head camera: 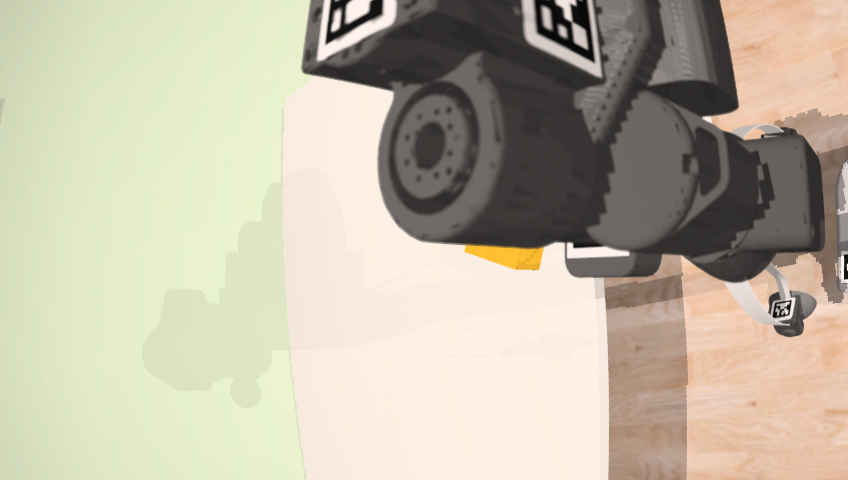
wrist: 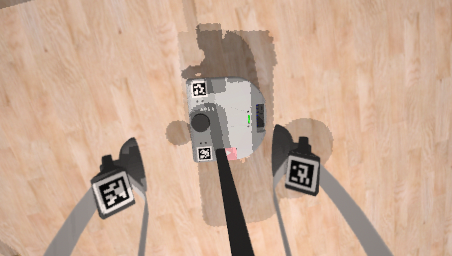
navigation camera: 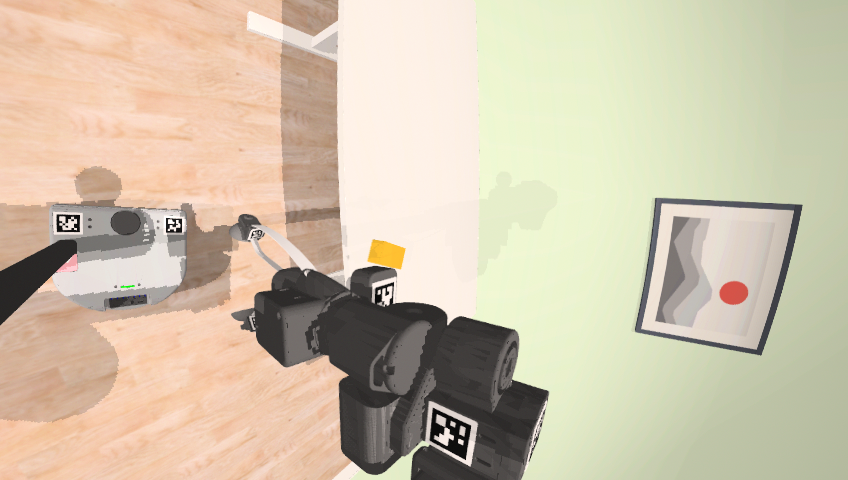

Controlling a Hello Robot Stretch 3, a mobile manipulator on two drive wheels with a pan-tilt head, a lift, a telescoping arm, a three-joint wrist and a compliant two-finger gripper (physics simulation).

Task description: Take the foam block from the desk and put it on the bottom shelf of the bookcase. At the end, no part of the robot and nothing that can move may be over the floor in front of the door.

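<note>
The foam block is the yellow-orange block lying on the pale desk. In the head camera view the wrist hides part of it; in the navigation view it lies just beyond the dark tagged part of the wrist. My gripper is open, with its fingers wide apart and nothing between them. It points back towards my base, over the floor beside the desk, away from the block. The bookcase and the door do not show in these views.
My grey wheeled base stands on the wooden floor, with the dark mast rising from it. A green wall runs behind the desk. A framed picture hangs on it.
</note>
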